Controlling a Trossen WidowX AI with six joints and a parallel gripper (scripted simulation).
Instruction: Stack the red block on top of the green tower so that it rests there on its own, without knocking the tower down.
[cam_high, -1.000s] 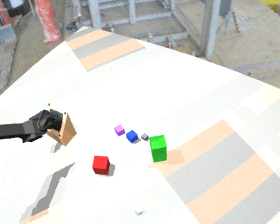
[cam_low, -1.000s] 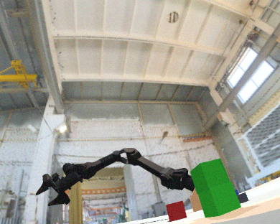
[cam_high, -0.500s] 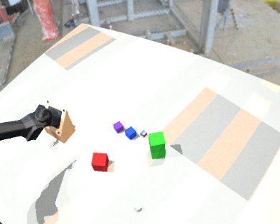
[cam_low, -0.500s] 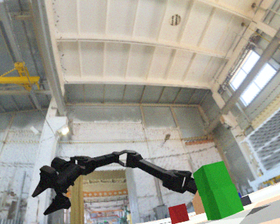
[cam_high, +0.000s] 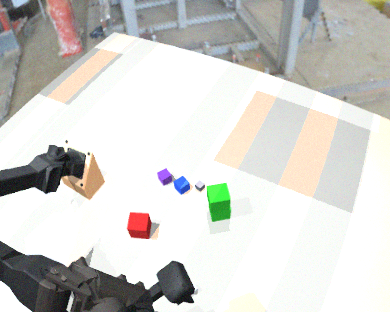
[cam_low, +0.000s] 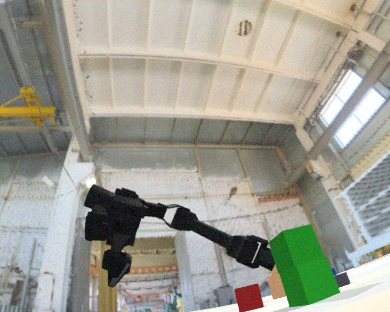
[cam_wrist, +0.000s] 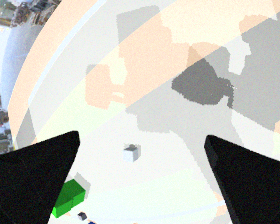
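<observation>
My gripper tip is now 190 mm past the red block, 160 mm to the right of it and 80 mm above it. Also, from my gripper tip: small grey block 320 mm to the left, 120 mm behind, 90 mm below; small blue block 300 mm to the left, 160 mm behind, 80 mm below; purple block 310 mm to the left, 210 mm behind, 80 mm below.
</observation>
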